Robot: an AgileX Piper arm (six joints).
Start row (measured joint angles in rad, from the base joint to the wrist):
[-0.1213, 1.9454, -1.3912, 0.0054, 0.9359, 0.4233]
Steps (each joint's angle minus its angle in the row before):
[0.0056, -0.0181, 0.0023, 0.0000, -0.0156, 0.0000]
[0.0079, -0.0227, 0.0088, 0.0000, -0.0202, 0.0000]
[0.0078, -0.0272, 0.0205, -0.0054, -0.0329, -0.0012]
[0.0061, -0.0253, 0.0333, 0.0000, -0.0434, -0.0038]
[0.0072, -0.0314, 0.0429, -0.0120, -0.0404, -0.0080]
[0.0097, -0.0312, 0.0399, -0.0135, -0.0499, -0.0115]
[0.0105, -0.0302, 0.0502, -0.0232, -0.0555, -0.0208]
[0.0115, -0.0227, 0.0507, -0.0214, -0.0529, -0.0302]
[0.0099, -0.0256, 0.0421, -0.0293, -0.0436, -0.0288]
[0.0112, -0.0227, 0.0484, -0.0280, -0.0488, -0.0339]
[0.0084, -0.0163, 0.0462, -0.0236, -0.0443, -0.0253]
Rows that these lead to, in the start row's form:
[-0.1157, 1.9273, -1.3889, 0.0054, 0.9203, 0.4233]
[-0.1078, 1.9046, -1.3801, 0.0054, 0.9001, 0.4233]
[-0.1000, 1.8774, -1.3596, 0.0000, 0.8672, 0.4221]
[-0.0939, 1.8521, -1.3263, 0.0000, 0.8238, 0.4183]
[-0.0867, 1.8207, -1.2834, -0.0120, 0.7834, 0.4103]
[-0.0770, 1.7895, -1.2435, -0.0255, 0.7335, 0.3988]
[-0.0665, 1.7593, -1.1933, -0.0487, 0.6780, 0.3780]
[-0.0550, 1.7366, -1.1426, -0.0701, 0.6251, 0.3478]
[-0.0451, 1.7110, -1.1005, -0.0994, 0.5815, 0.3190]
[-0.0339, 1.6883, -1.0521, -0.1274, 0.5327, 0.2851]
[-0.0255, 1.6720, -1.0059, -0.1510, 0.4884, 0.2598]

